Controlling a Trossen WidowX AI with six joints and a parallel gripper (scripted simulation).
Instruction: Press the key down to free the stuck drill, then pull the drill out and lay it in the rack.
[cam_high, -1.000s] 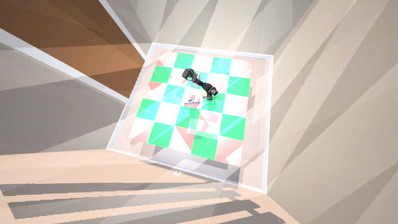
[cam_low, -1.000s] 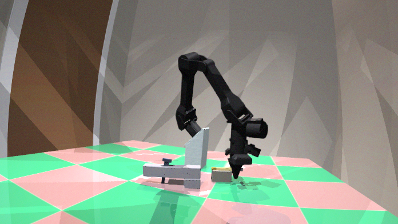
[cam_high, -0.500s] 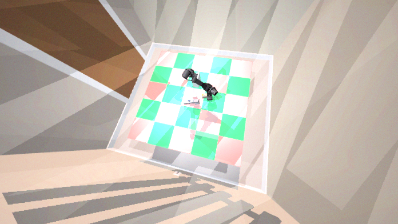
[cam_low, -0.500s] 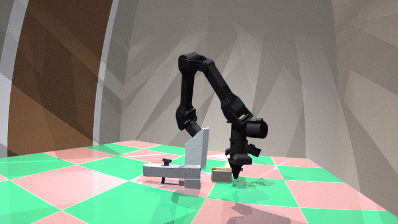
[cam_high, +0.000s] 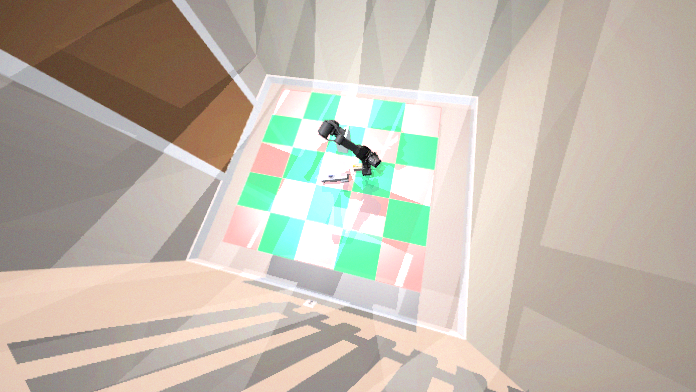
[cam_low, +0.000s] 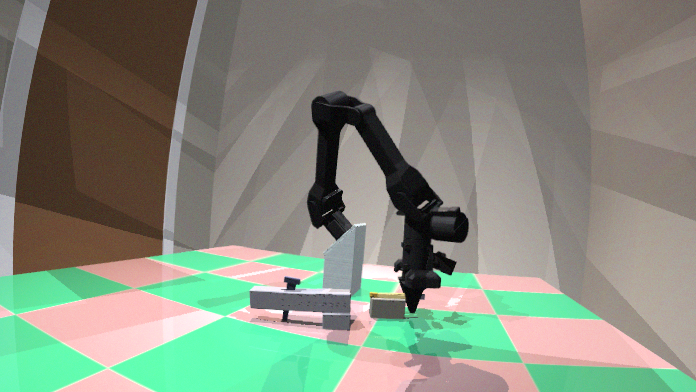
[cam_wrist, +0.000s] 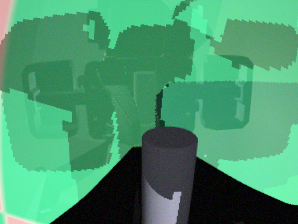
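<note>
The drill is 40 mm to the right of my gripper tip, 30 mm above it and 10 mm ahead of it. The rest, counted from my gripper tip: rack 50 mm to the right, 10 mm ahead, 10 mm above; then key 210 mm to the right, 140 mm ahead, 40 mm above.
</note>
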